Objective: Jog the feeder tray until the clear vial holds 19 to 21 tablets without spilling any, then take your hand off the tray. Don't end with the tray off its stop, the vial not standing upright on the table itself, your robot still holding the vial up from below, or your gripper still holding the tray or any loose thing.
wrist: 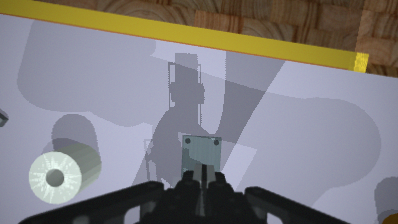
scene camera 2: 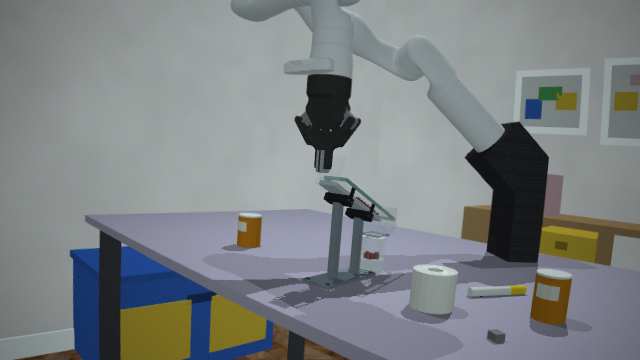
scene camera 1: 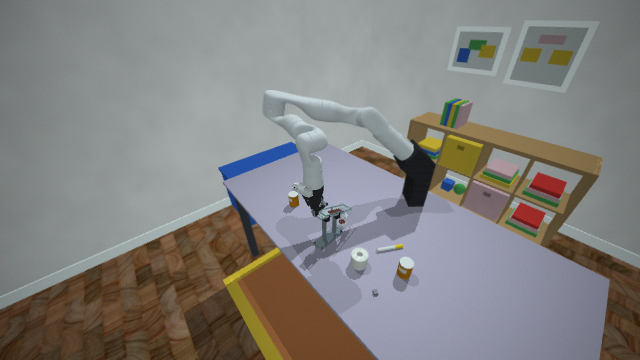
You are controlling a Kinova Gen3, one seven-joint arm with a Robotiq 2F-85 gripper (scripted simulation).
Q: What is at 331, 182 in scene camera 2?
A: A feeder tray.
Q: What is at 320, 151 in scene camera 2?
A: My gripper.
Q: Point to a clear vial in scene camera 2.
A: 373, 249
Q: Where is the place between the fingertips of my gripper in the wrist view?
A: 203, 178
